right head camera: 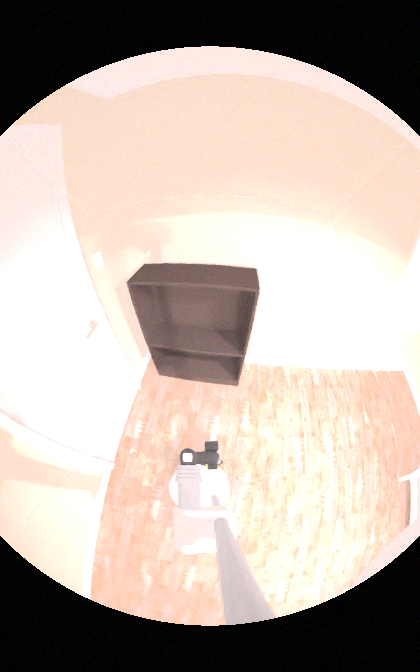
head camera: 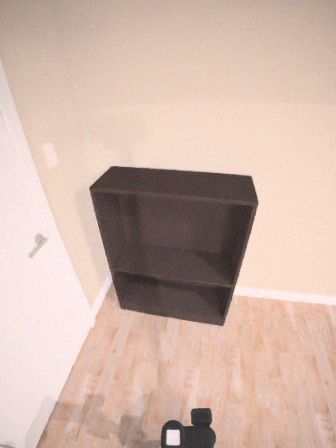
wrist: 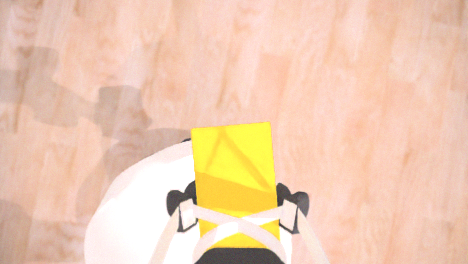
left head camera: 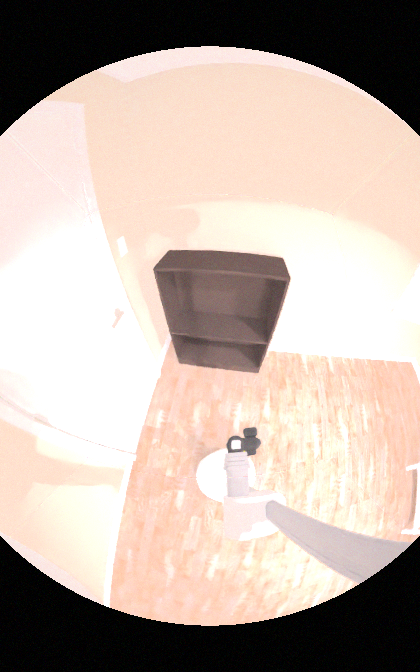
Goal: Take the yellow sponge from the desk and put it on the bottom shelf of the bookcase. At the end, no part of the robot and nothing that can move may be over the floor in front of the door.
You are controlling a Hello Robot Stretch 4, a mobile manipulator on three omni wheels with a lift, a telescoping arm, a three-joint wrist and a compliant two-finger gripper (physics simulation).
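Frame: origin at the robot's base, x ahead, y left, z up, level; centimetres.
Where they show: gripper, fingertip midpoint: (wrist: 237, 197).
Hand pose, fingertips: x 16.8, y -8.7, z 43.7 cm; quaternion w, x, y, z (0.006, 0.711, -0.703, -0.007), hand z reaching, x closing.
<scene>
Each offset is from my fingertips to the top centre of the thing. "spot": to the spot under its first point. Level surfaces: height alone.
The yellow sponge {dy +0.2, dx +1.7, dz +4.3 cm} (wrist: 234, 160) is between the two fingertips in the wrist view, its far end sticking out past them, high above the wood floor. My gripper (wrist: 237, 197) is shut on it. In the head camera view the dark wrist hides the fingers. The dark brown bookcase (head camera: 175, 185) (left head camera: 222, 262) (right head camera: 195, 275) stands against the far wall, ahead of the arm and apart from it. It has an upper compartment and a bottom shelf {dz -36.4 cm} (head camera: 170, 307) (left head camera: 217, 361) (right head camera: 197, 374); no objects show on either. The desk cannot be made out.
The white door (head camera: 30, 320) with a lever handle {spot: dy +70.3, dx +64.2, dz +43.8 cm} (head camera: 37, 245) is in the left wall, close to the bookcase's left side. The round white robot base (left head camera: 212, 477) (wrist: 130, 215) is beneath the wrist. A white piece of furniture (left head camera: 414, 500) (right head camera: 410, 500) shows partly at the right edge.
</scene>
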